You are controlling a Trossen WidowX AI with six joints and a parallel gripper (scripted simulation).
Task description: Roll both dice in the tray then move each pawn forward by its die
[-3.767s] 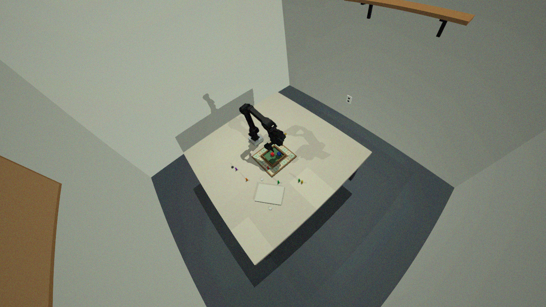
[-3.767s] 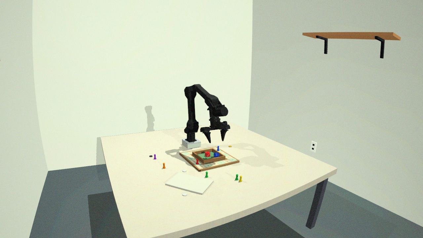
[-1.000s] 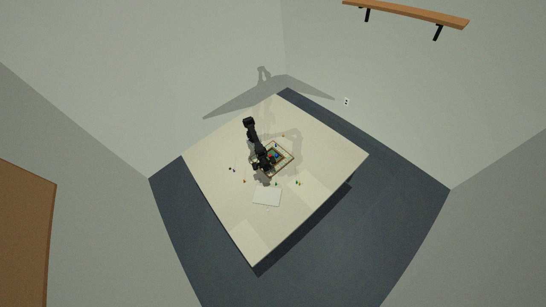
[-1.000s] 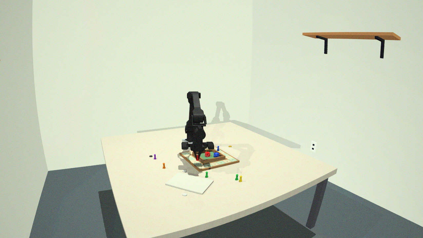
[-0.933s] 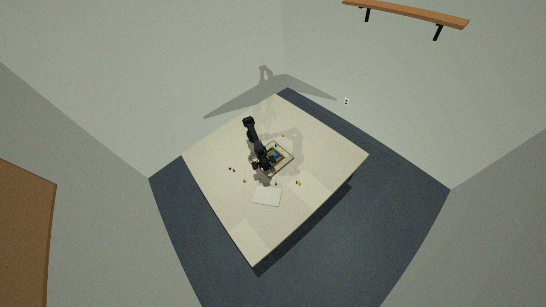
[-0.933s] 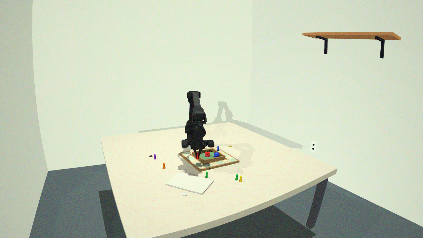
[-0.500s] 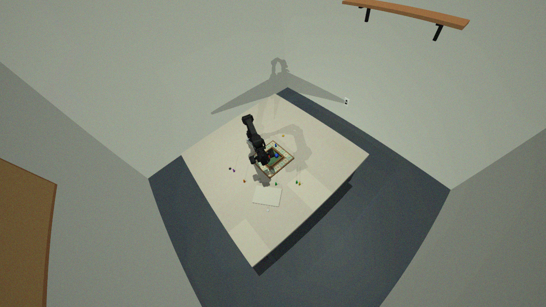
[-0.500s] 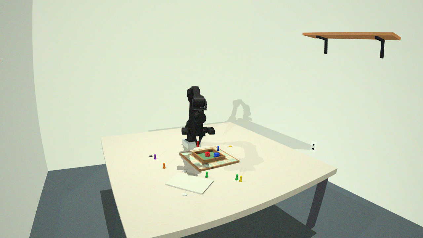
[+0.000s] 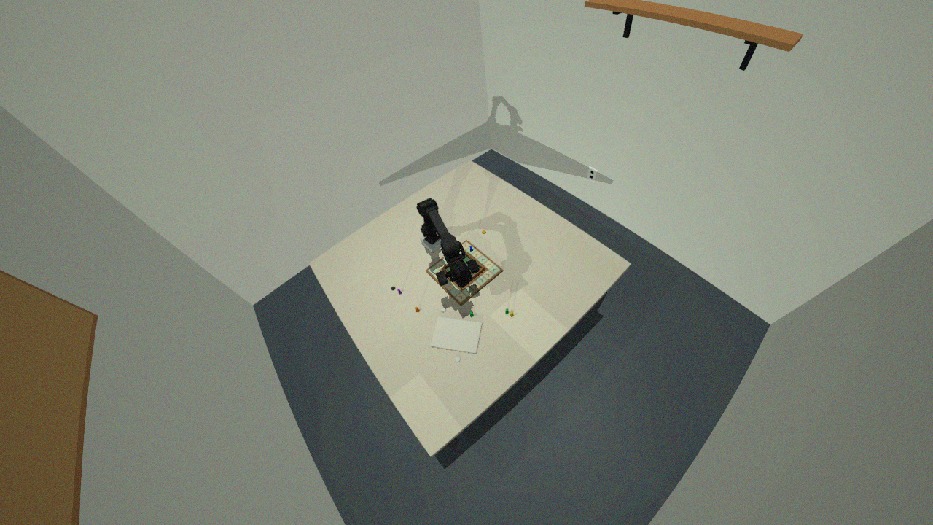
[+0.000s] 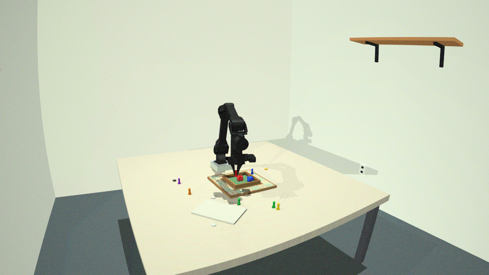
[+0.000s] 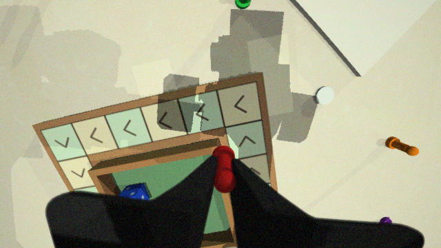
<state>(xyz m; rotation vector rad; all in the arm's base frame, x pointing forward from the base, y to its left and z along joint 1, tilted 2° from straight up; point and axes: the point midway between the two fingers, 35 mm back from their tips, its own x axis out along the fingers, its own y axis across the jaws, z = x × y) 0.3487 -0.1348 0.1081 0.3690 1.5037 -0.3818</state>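
Now: the blue pawn 220 mm to the left of my gripper tip, 140 mm behind it and 70 mm below it. Also, from my gripper tip: white card 180 mm to the right, 130 mm ahead, 100 mm below; red pawn 10 mm above; green tray 100 mm to the left, 100 mm below, 80 mm behind.
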